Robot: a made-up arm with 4 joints.
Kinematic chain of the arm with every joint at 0, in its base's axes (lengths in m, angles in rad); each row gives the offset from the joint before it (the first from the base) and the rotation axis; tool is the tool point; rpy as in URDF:
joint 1: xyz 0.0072 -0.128 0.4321 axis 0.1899 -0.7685 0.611
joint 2: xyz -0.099 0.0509 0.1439 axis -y
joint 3: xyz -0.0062 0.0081 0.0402 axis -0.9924 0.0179 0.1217
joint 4: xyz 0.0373 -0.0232 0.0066 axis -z
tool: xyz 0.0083 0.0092 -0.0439 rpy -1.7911 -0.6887 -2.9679
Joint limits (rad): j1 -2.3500..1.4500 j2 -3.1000..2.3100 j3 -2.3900..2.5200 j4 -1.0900..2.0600
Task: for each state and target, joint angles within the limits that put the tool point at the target. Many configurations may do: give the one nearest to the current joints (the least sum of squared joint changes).
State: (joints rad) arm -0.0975 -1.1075 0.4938 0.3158
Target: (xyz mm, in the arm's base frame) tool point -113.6 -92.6 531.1
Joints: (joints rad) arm 0.0736 -2.0045 0.0290 0.2177
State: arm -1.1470 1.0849 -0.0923 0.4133
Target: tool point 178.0 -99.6 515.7
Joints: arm -1.5666 0.7492 -0.0435 0.4885
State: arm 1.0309 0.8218 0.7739 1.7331
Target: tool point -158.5 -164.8 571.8
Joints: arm 0.4449 1.3719 0.4870 1.6617
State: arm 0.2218 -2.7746 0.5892 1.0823
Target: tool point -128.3 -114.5 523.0
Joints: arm 0.0518 -2.7884 0.9065 1.0053
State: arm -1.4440 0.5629 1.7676 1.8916
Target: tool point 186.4 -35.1 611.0
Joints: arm -1.3889 1.0892 2.0591 1.9697
